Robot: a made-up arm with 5 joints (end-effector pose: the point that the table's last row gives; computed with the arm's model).
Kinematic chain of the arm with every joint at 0, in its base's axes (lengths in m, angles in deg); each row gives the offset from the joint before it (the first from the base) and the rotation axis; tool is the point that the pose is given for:
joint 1: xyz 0 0 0.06 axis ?
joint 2: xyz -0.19 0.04 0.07 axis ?
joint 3: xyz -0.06 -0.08 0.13 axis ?
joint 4: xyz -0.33 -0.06 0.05 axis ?
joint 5: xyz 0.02 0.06 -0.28 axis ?
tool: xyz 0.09 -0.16 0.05
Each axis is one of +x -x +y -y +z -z.
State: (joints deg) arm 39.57 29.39 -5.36 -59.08 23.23
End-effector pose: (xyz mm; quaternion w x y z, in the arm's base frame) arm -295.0 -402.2 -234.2 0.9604 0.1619 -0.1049 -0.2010
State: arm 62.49 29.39 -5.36 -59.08 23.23
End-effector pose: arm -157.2 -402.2 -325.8 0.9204 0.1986 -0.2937 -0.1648
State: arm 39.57 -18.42 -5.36 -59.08 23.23
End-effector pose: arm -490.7 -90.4 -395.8 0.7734 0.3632 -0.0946 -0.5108
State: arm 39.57 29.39 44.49 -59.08 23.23
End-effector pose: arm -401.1 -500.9 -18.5 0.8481 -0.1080 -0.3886 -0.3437
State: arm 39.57 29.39 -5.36 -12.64 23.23
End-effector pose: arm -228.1 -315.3 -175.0 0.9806 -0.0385 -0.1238 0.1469
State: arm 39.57 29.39 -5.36 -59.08 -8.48
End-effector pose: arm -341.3 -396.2 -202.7 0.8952 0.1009 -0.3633 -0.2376
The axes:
joint 1: -y
joint 2: +z
joint 3: -x
joint 4: +z
joint 5: +y

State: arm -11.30 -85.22 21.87 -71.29 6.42
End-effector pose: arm -533.4 458.1 266.7 0.1939 -0.2290 0.0535 -0.9524
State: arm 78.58 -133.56 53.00 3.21 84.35
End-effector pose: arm -189.0 554.4 -194.7 0.3544 0.7788 0.4332 -0.2831
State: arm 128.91 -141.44 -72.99 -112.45 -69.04
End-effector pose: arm -238.6 315.0 137.8 0.0717 -0.8196 -0.5005 0.2694
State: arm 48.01 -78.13 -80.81 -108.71 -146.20
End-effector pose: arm -253.4 518.6 98.8 0.1752 -0.1651 0.0239 -0.9703
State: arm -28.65 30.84 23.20 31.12 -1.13
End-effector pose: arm -212.6 -285.0 257.5 0.8156 -0.0648 0.2002 0.5390
